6 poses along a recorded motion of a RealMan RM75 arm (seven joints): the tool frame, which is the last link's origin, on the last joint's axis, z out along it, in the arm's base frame.
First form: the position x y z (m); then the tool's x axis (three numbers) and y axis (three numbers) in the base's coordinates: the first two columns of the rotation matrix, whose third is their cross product.
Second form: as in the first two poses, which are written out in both.
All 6 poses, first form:
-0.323 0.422 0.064 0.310 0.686 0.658 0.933 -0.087 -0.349
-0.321 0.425 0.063 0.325 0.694 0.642 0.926 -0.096 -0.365
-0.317 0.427 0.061 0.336 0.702 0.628 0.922 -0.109 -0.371
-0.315 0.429 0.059 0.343 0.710 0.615 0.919 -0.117 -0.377
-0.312 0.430 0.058 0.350 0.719 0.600 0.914 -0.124 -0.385
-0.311 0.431 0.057 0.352 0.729 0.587 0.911 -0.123 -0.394
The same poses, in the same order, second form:
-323 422 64 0.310 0.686 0.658 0.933 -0.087 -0.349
-321 425 63 0.325 0.694 0.642 0.926 -0.096 -0.365
-317 427 61 0.336 0.702 0.628 0.922 -0.109 -0.371
-315 429 59 0.343 0.710 0.615 0.919 -0.117 -0.377
-312 430 58 0.350 0.719 0.600 0.914 -0.124 -0.385
-311 431 57 0.352 0.729 0.587 0.911 -0.123 -0.394

